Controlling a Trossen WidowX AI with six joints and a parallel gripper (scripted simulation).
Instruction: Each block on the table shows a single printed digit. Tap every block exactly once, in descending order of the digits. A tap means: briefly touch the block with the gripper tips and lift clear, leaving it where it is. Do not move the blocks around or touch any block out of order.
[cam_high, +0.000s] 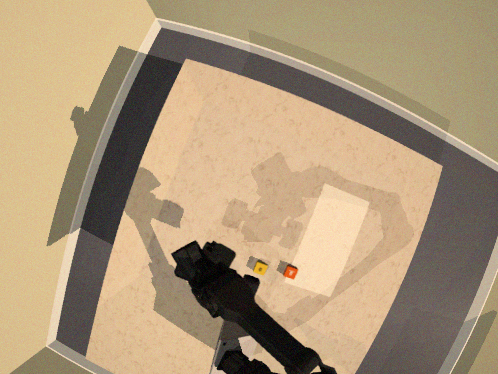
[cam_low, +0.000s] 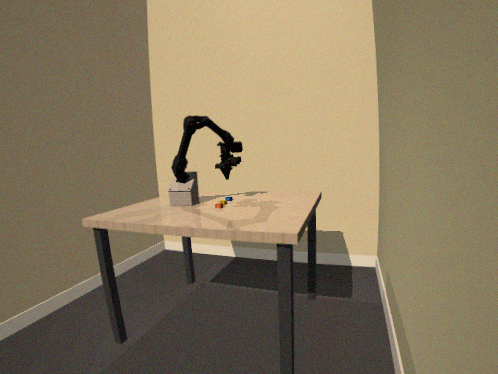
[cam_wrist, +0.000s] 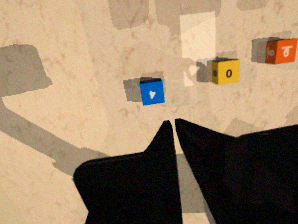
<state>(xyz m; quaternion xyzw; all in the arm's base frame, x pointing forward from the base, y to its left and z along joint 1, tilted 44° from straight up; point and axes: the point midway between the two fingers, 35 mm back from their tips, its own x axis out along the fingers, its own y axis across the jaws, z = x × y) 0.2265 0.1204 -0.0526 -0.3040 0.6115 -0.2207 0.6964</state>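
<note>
My gripper tip is now 1 cm to the right of the blue block and 12 cm above it. The rest, counted from my gripper tip: orange block: 4 cm ahead, 19 cm to the right, 12 cm below; then yellow block: 2 cm ahead, 10 cm to the right, 12 cm below.
</note>
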